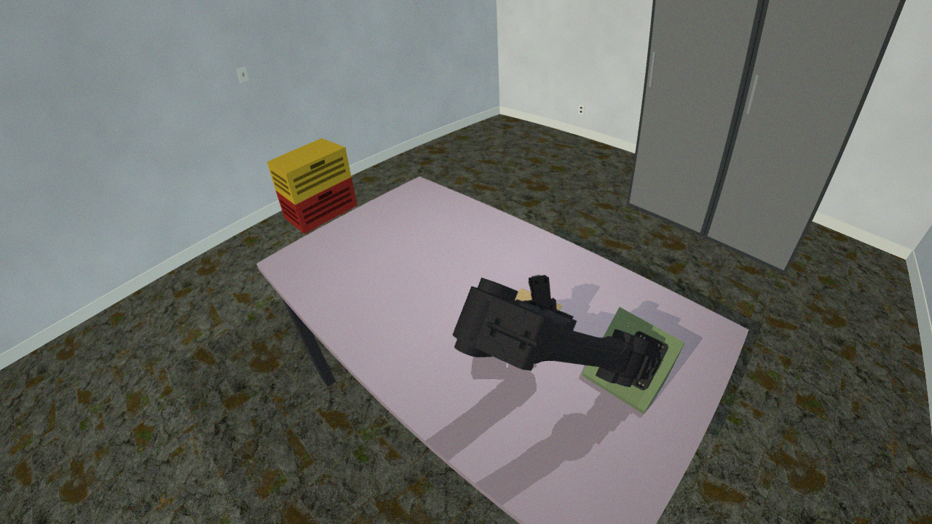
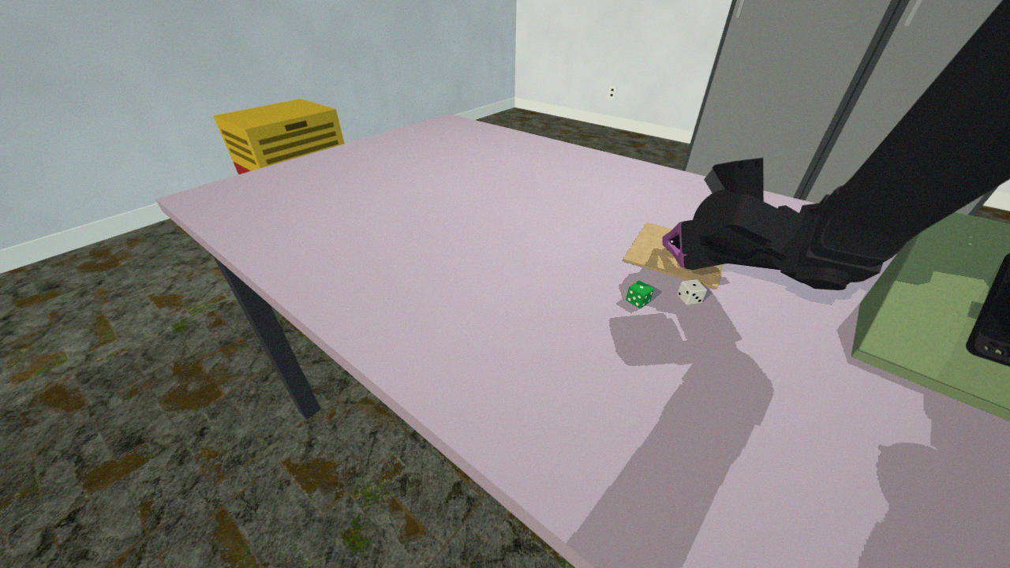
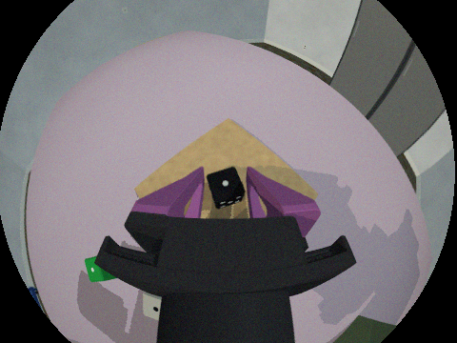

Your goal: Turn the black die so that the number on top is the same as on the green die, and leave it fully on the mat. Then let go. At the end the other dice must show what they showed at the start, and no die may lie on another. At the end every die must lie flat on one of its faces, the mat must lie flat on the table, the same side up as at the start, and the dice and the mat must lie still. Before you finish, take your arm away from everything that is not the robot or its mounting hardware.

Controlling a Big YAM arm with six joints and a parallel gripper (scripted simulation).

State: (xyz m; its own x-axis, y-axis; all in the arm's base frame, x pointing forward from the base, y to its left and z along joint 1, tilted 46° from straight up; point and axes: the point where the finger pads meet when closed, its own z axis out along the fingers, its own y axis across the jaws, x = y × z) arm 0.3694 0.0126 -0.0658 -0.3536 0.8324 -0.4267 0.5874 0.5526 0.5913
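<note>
The black die is 10 mm below my hand and 10 mm behind it. Round my hand: green die: 160 mm to the left, 10 mm below, 10 mm behind; then white die: 110 mm to the left, 60 mm behind, 10 mm below; then tan mat: 20 mm below, 10 mm behind.
</note>
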